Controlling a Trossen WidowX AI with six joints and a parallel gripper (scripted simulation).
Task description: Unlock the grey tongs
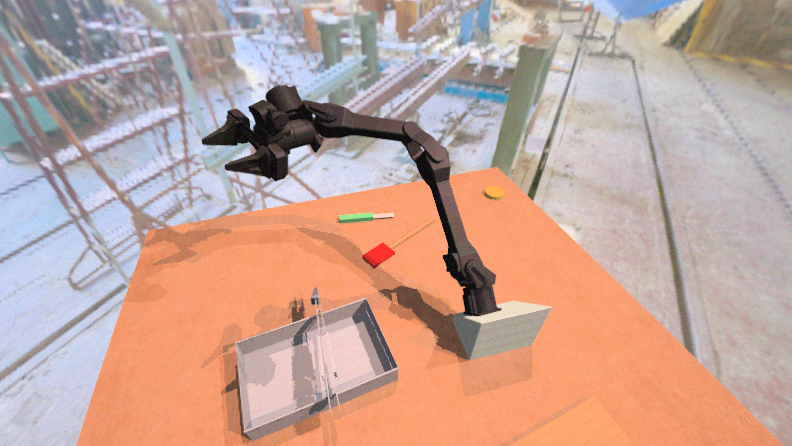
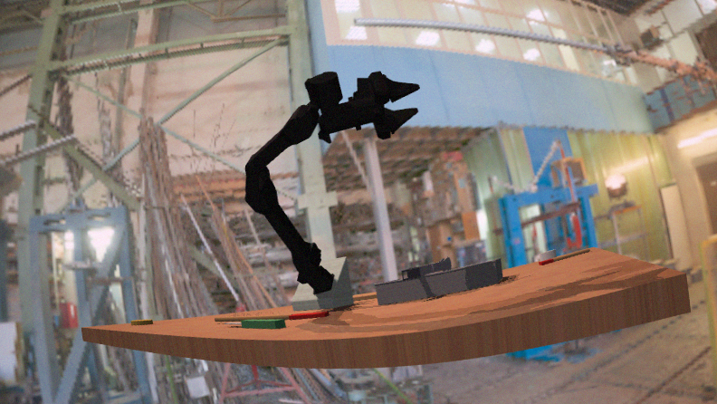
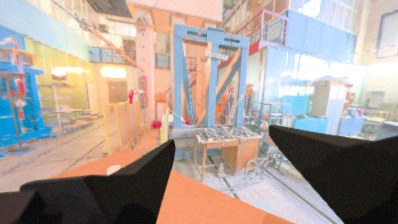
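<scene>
The grey roasting tin lies 9 cm behind my gripper tip, 24 cm to the left of it and 39 cm below it. Round my gripper tip: wooden board: 43 cm behind, 63 cm to the left, 41 cm below; then red-headed spatula: 38 cm behind, 7 cm to the right, 41 cm below; then yellow lock slider: 12 cm behind, 15 cm to the left, 35 cm below.
</scene>
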